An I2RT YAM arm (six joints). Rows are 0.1 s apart.
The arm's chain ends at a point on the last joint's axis. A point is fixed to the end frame.
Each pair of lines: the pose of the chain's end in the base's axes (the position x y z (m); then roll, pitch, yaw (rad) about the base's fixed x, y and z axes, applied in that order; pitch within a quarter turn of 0, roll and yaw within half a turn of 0), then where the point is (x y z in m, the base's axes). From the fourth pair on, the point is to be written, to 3 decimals.
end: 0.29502, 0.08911, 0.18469, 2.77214, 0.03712, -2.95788
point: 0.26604 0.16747 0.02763
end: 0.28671, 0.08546, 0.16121, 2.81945, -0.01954, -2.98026
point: 0.25186 0.15562 0.00149
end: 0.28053, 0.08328, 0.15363, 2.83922, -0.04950, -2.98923
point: 0.24201 0.14987 -0.00677
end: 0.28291, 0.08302, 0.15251, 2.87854, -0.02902, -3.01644
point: 0.250 0.145 -0.011
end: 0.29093, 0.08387, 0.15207, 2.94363, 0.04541, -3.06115
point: 0.274 0.137 -0.017
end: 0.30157, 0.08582, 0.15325, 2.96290, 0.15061, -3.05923
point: 0.303 0.137 -0.017
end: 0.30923, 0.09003, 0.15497, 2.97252, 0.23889, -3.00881
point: 0.323 0.142 -0.015
